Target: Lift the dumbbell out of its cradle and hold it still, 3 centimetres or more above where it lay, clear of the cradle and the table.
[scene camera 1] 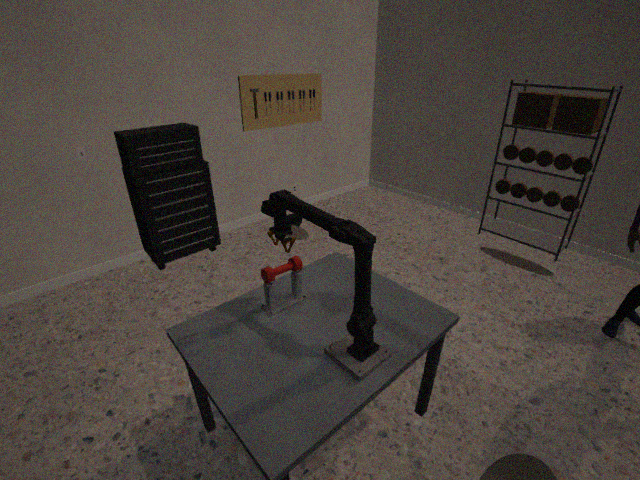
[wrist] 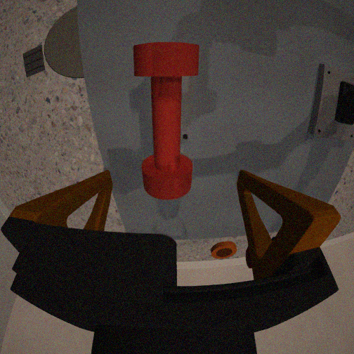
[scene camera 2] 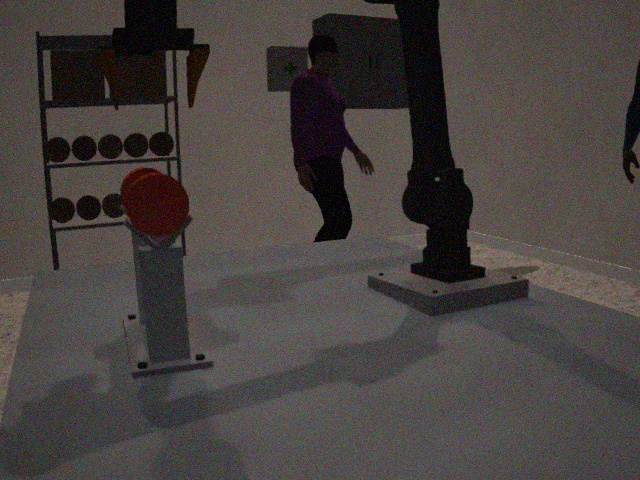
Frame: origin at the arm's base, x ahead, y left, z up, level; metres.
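Seen in the pictures: gripper, fingertip midpoint: (scene camera 1: 281,248) (scene camera 2: 154,108); arm's base at its link origin: (scene camera 1: 363,350) (scene camera 2: 447,274).
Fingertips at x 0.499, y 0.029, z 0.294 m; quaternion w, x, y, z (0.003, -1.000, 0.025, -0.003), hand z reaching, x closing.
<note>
Offsets run from my fingertips to a thing's top centre. Level surfaces: height alone.
A red dumbbell @(dy +0.000, dx +0.011, dz -0.081 m) (scene camera 1: 281,269) (scene camera 2: 156,203) (wrist: 167,120) lies level across the tops of a grey cradle's two posts. The cradle @(dy +0.000, dx +0.011, dz -0.133 m) (scene camera 1: 295,285) (scene camera 2: 162,304) stands on the table @(dz -0.320 m) (scene camera 1: 232,361) (scene camera 2: 361,423) (wrist: 225,120); in the wrist view the dumbbell hides most of it. My gripper (scene camera 1: 280,245) (scene camera 2: 153,107) (wrist: 174,177) is open and empty, above the dumbbell and apart from it. In the wrist view the dumbbell's bar points up and down the picture, between the lines of the two orange fingers, with its near head close to the level of the fingertips.
The arm's base plate (scene camera 1: 356,361) (scene camera 2: 434,299) (wrist: 325,100) is fixed to the table to one side of the cradle. A person in purple (scene camera 2: 317,118), a storage rack (scene camera 1: 498,164) (scene camera 2: 45,155) and a black tool cabinet (scene camera 1: 170,191) stand beyond the table.
</note>
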